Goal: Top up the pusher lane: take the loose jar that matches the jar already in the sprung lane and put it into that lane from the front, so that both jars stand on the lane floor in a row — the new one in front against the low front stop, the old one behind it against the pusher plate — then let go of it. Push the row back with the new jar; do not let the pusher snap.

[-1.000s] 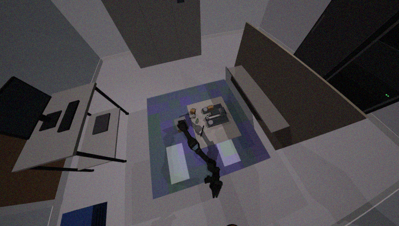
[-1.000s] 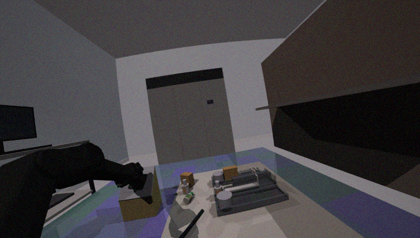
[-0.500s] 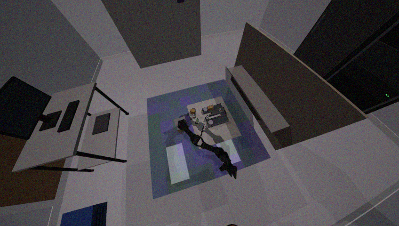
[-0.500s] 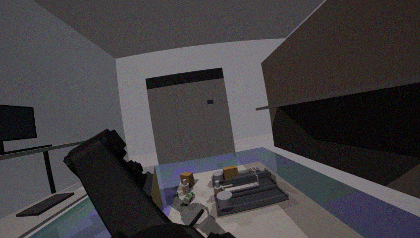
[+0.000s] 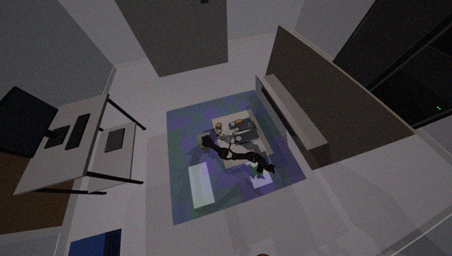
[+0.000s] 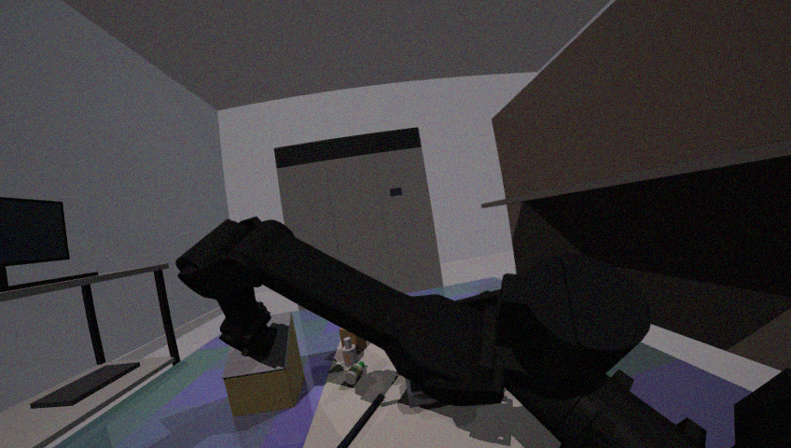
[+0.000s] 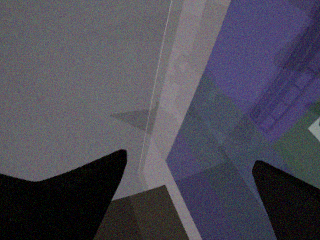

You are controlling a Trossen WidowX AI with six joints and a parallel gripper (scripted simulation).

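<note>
My gripper tip is now 640 mm to the right of the brown box, 360 mm past it and 90 mm above it. The rest, counted from my gripper tip: dark grey lane rack: 530 mm to the left, 110 mm below, 50 mm behind; black rod: 360 mm to the left, 300 mm behind, 120 mm below.
</note>
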